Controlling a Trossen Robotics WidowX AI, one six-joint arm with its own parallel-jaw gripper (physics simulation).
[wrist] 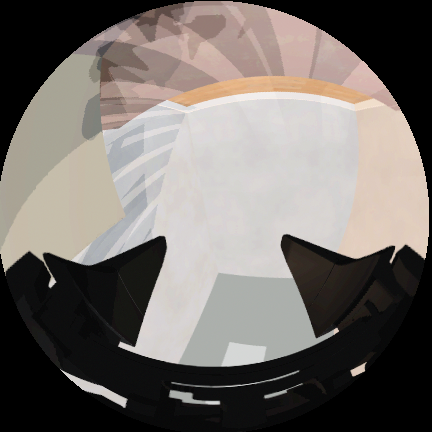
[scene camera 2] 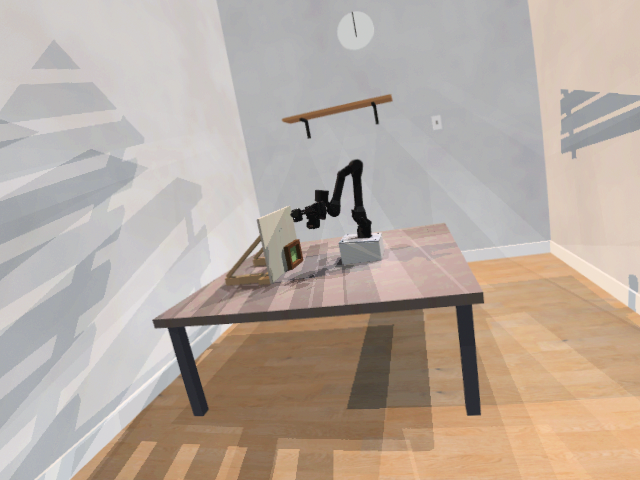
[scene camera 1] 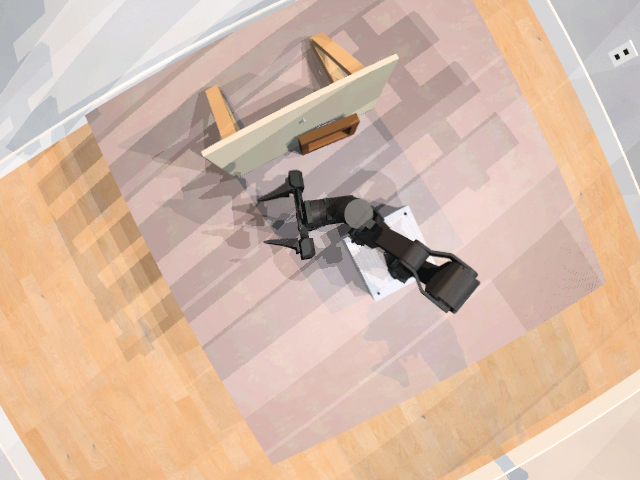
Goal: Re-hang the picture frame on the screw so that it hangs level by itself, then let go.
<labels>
same spot on cream board: point(wrist: 65, 197) = point(scene camera 1: 243, 146)
</labels>
